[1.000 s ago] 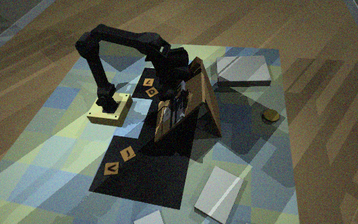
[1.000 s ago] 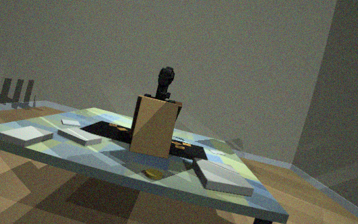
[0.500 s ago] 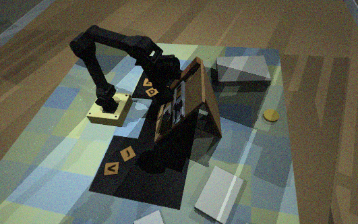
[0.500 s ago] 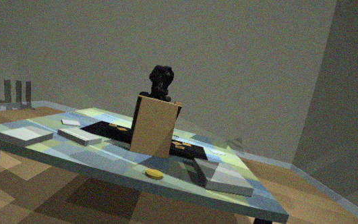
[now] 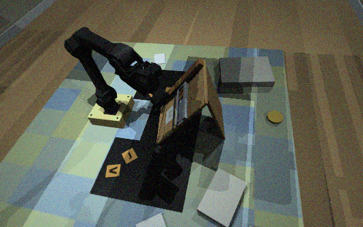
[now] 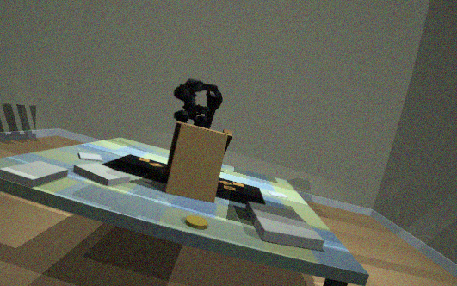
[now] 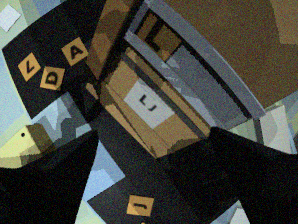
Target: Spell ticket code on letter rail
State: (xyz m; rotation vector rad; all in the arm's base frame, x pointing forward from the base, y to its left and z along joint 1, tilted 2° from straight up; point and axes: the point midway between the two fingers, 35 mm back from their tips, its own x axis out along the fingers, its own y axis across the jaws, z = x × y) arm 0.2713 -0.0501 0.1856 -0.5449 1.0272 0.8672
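My gripper tip is 22 cm above the j tile, 17 cm to the left of it and 13 cm past it. Round my gripper tip: v tile (25 cm to the right, 22 cm below, 17 cm behind); then white ticket (14 cm below, 3 cm to the left, 2 cm ahead); then black mat (22 cm below, 7 cm behind, 4 cm to the left).
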